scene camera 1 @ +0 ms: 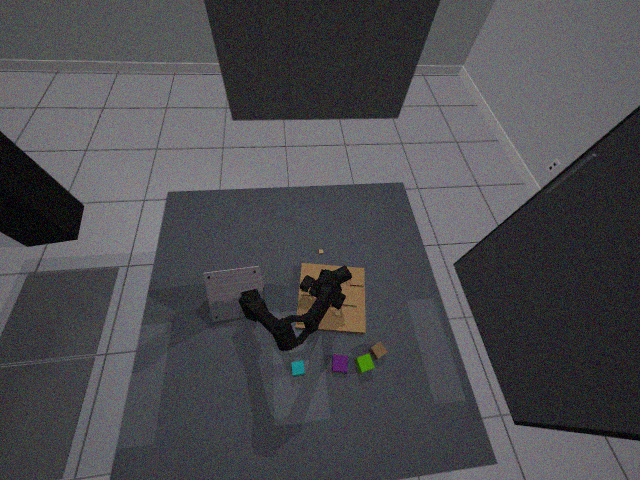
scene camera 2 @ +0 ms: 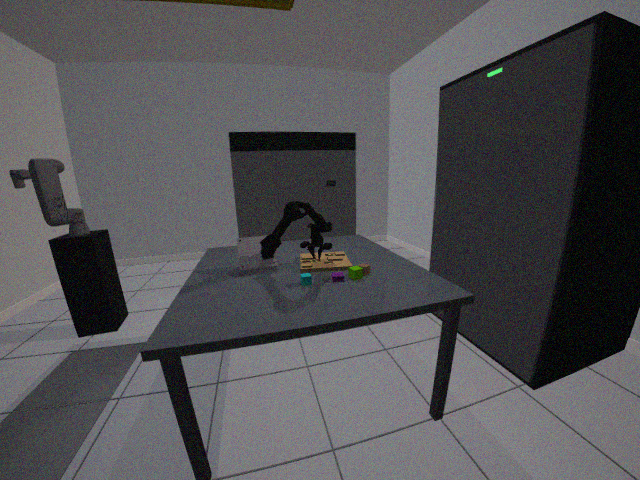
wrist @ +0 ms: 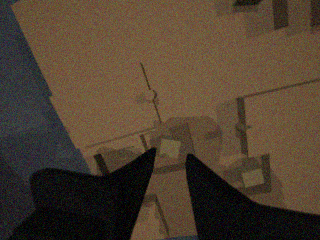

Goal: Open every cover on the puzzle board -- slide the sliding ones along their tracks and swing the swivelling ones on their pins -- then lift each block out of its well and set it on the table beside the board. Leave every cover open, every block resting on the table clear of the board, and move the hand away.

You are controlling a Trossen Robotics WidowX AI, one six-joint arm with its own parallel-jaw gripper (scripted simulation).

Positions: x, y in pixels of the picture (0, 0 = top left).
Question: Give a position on a puzzle board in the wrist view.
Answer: At 198, 64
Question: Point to a puzzle board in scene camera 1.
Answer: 352, 319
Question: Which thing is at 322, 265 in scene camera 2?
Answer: A puzzle board.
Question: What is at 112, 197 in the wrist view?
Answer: My gripper.
